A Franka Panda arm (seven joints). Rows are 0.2 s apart.
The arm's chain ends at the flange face. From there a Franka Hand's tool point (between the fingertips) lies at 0.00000 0.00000 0.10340 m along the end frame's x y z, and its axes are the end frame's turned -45 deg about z.
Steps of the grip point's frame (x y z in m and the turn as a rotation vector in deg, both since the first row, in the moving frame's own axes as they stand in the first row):
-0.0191 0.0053 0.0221 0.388 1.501 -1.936
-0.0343 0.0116 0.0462 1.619 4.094 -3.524
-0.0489 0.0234 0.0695 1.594 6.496 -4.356
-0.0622 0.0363 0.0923 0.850 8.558 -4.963
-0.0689 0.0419 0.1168 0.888 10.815 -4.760
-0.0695 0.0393 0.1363 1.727 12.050 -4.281
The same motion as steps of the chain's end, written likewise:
-0.0111 0.0197 0.0221 1.336 0.787 -1.936
-0.0190 0.0398 0.0465 4.040 1.750 -3.524
-0.0239 0.0617 0.0702 5.720 3.466 -4.356
-0.0276 0.0820 0.0935 6.652 5.450 -4.963
-0.0311 0.0937 0.1186 8.275 7.019 -4.760
-0.0338 0.0949 0.1386 9.742 7.299 -4.281

